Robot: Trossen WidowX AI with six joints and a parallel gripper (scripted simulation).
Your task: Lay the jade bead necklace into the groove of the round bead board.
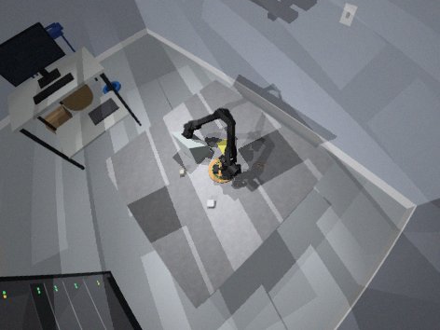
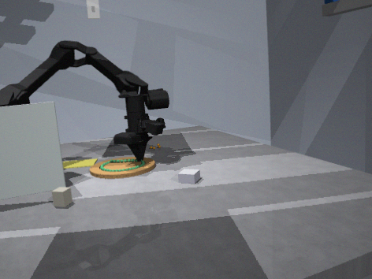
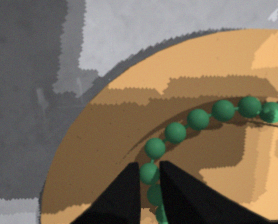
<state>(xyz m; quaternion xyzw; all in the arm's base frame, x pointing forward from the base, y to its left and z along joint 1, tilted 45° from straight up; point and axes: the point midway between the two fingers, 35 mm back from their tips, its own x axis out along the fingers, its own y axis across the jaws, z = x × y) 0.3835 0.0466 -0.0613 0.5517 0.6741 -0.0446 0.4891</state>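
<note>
Now: gripper tip 16 cm past the yellow sheet, 17 cm to the right of it and 1 cm above it. Also, from my gripper tip: grey cube 4 cm ahead, 23 cm to the right; then beige cube 27 cm behind, 19 cm to the right.
</note>
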